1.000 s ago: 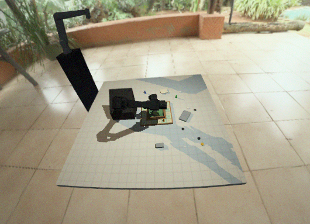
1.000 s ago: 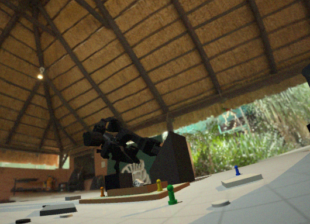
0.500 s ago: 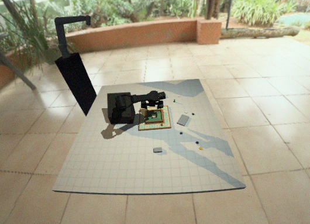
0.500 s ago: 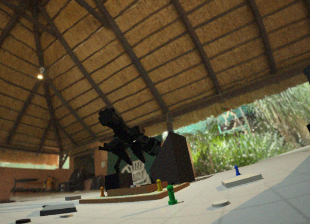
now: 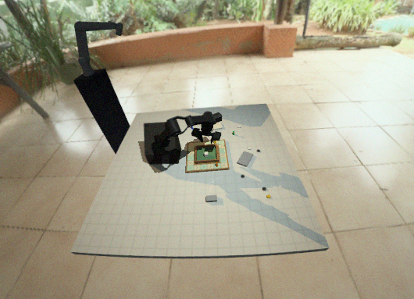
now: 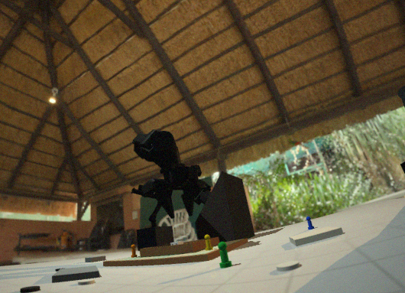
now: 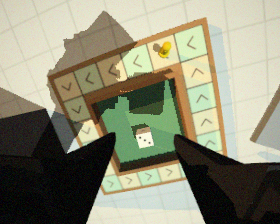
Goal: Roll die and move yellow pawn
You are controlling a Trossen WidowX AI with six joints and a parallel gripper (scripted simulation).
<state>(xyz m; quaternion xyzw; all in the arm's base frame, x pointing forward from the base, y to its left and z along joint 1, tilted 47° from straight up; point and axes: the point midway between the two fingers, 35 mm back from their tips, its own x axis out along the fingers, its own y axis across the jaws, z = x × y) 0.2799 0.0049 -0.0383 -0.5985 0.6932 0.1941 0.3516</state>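
The yellow pawn is 10 cm to the left of my gripper tip, 7 cm below it and 5 cm ahead of it. From my gripper tip the other things lie so: die: 8 cm below, 4 cm to the right, 1 cm behind; orange pawn: 13 cm to the right, 7 cm below, 6 cm ahead; green tray: 9 cm below, 2 cm to the right, 1 cm behind.
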